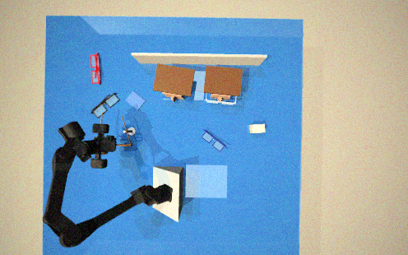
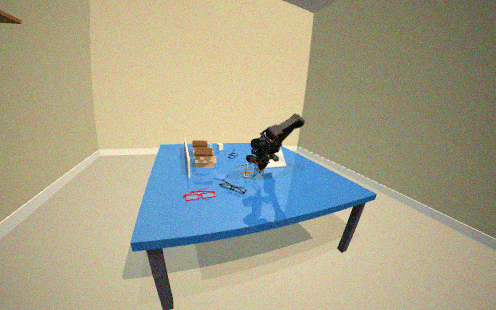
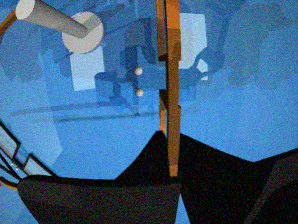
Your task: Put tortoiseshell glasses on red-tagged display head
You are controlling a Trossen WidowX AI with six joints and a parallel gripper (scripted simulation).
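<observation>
Right now the disc is 7 cm ahead of my gripper tip, 7 cm to the right of it and 3 cm below it. From my gripper tip the other things lie so: white block 15 cm ahead, 69 cm to the right, 3 cm below; light blue square 22 cm ahead, 8 cm to the right, 6 cm below; white backboard 44 cm ahead, 38 cm to the right.
</observation>
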